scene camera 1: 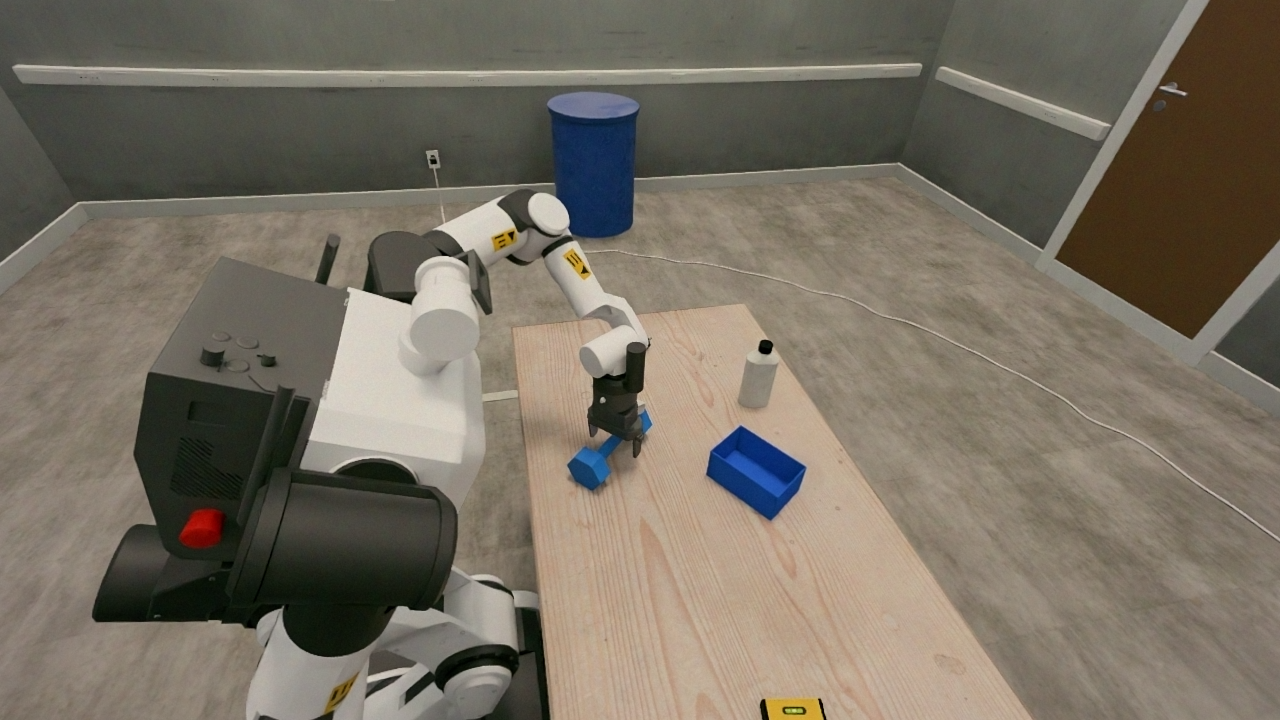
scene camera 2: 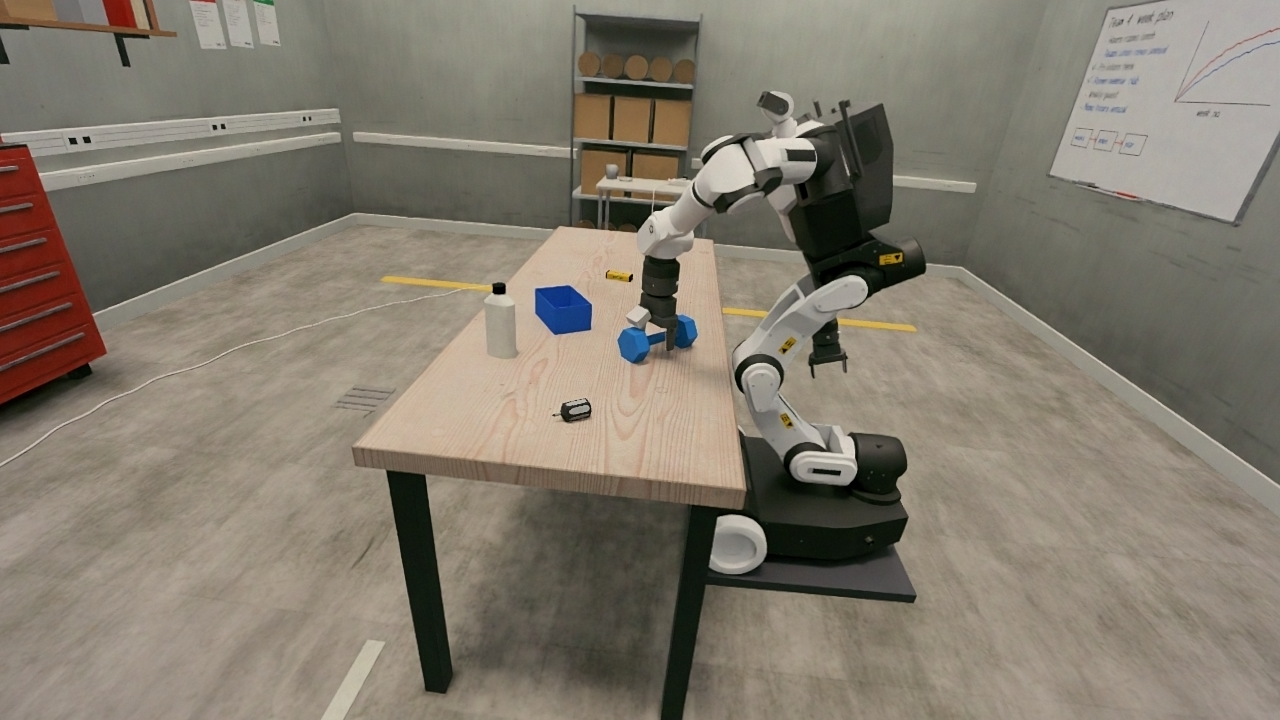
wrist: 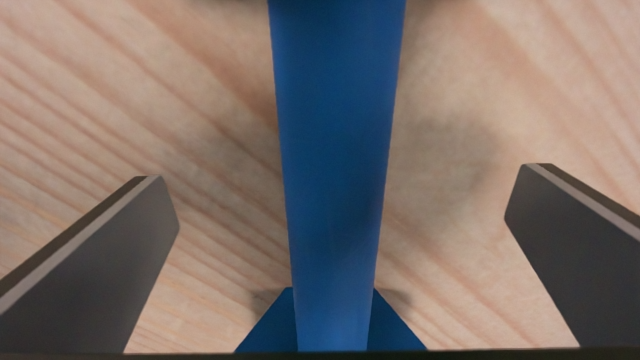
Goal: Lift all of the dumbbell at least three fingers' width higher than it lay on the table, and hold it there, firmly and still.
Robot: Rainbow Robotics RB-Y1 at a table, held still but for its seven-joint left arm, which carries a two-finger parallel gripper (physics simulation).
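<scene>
The blue dumbbell lies on the wooden table, near the edge on the robot's side. My gripper points down over the dumbbell's handle and is open. In the wrist view one finger stands on each side of the handle, with a wide gap on both sides, and neither finger touches it. The far head is partly hidden by the gripper in scene camera 1.
A blue open box stands beyond the dumbbell, with a white bottle near it. A yellow spirit level lies farther along the table. A small black and grey tool lies toward scene camera 2.
</scene>
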